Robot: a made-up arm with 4 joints. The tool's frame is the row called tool.
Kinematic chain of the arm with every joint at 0, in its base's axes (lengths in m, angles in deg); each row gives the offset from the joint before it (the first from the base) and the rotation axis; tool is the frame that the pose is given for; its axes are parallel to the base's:
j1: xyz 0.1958 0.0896 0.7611 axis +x
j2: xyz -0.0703 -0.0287 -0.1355 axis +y
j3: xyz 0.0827 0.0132 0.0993 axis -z
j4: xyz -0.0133 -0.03 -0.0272 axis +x
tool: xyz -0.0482 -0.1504 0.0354
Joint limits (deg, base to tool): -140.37..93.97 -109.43..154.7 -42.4..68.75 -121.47..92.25
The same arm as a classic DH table. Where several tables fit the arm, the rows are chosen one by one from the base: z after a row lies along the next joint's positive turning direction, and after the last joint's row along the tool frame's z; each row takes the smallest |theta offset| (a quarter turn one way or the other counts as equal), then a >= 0, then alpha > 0; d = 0 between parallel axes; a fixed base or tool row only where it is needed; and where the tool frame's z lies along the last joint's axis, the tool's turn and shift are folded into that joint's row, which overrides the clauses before.
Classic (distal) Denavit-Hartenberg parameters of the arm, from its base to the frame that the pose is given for. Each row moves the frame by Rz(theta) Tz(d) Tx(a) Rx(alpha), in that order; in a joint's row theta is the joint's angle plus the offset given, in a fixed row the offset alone. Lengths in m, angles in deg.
base (fixed): d 0.7611; theta_offset 90; a 0.0896; alpha 90
j1: d 0.1255; theta_offset -90; a 0.1355; alpha -90
j2: d -0.0155; theta_offset -90; a 0.0827; alpha -90
j3: d -0.0721; theta_offset 90; a 0.03; alpha 90
j4: d -0.0615; theta_offset 0; a 0.1504; alpha 90
tool (fixed): d 0.0354; theta_offset 90; a 0; alpha 0
Joint limits (deg, base to tool): -140.37..93.97 -109.43..154.7 -42.4..68.75 -121.47..92.25

